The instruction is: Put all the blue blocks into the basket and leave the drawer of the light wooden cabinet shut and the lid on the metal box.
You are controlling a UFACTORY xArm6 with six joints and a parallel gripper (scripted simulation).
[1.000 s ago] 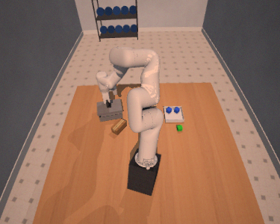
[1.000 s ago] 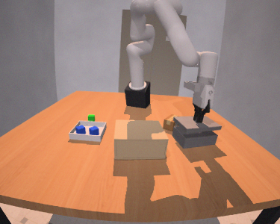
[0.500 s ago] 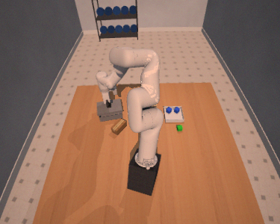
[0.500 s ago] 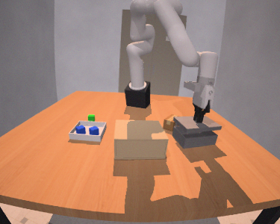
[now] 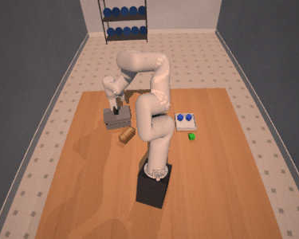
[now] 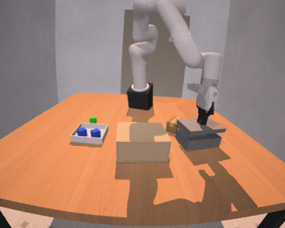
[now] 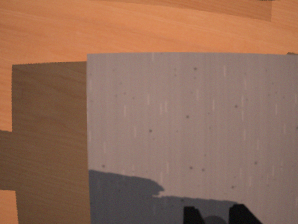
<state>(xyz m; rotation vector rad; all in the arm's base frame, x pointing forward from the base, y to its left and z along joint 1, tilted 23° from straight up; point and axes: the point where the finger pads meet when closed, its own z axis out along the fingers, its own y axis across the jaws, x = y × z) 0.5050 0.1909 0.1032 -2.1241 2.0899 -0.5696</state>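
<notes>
Now: hand 9 cm above the grey metal box. The rest, counted from my hand: small brown box (16 cm behind, 8 cm below, 5 cm to the right); drawer (28 cm to the right, 8 cm below); red block (14 cm behind, 10 cm below, 7 cm to the right).
</notes>
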